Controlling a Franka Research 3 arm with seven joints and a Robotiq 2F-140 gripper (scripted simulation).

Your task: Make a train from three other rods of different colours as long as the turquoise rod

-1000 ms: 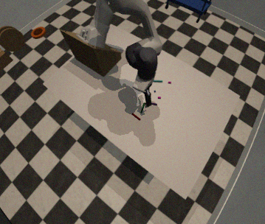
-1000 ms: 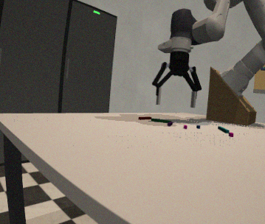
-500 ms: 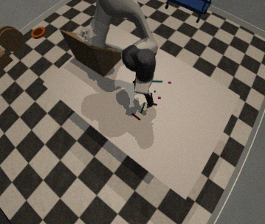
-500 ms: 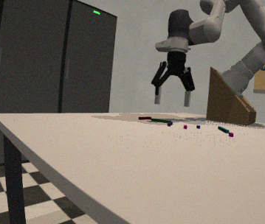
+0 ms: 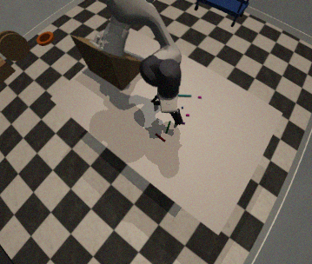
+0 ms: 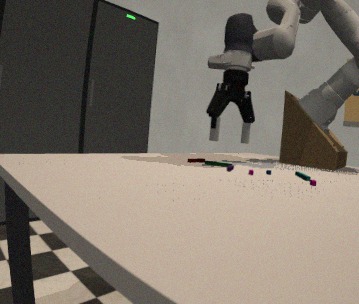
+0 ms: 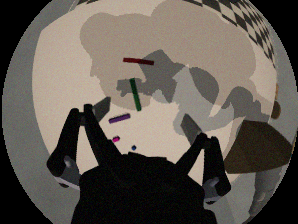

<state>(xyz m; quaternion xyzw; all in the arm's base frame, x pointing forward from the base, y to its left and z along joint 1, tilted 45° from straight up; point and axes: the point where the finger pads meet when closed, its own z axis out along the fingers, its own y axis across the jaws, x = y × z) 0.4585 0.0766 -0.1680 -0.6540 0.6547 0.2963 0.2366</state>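
Now: hand 150 mm to the right of the blue rod, 80 mm above it and 10 mm short of it. From my hand the other things lie so: purple rod (80 mm below, 70 mm ahead, 60 mm to the left); then red rod (90 mm to the right, 80 mm below, 40 mm ahead); then green rod (80 mm below, 30 mm ahead, 10 mm to the right).
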